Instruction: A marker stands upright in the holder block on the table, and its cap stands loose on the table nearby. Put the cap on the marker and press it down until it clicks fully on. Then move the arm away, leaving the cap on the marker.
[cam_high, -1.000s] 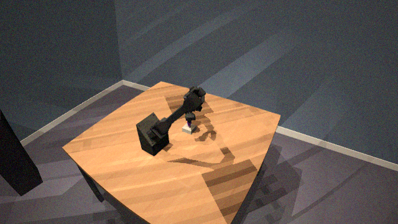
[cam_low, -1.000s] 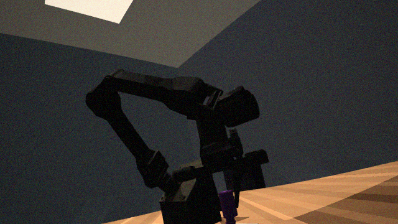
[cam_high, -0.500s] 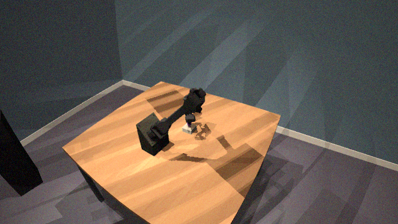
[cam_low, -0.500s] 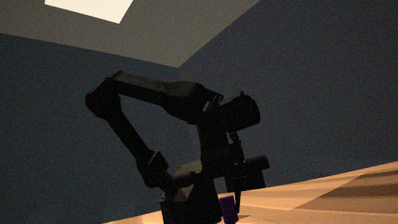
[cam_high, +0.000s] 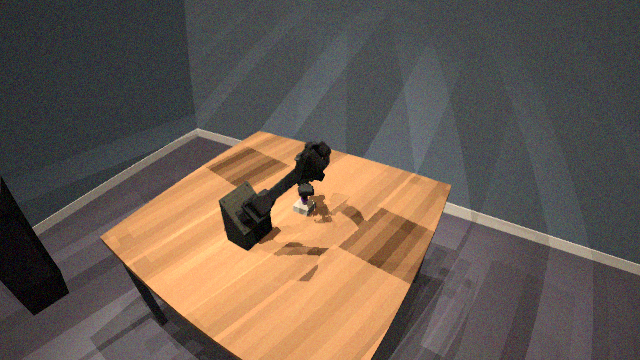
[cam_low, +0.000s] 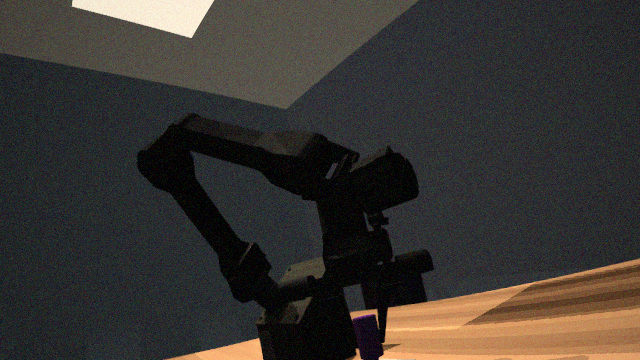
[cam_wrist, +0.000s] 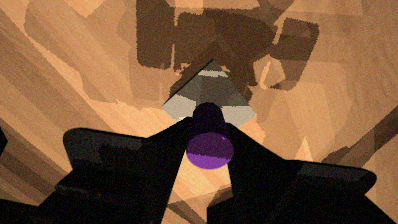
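My gripper tip is 10 mm below the purple cap.
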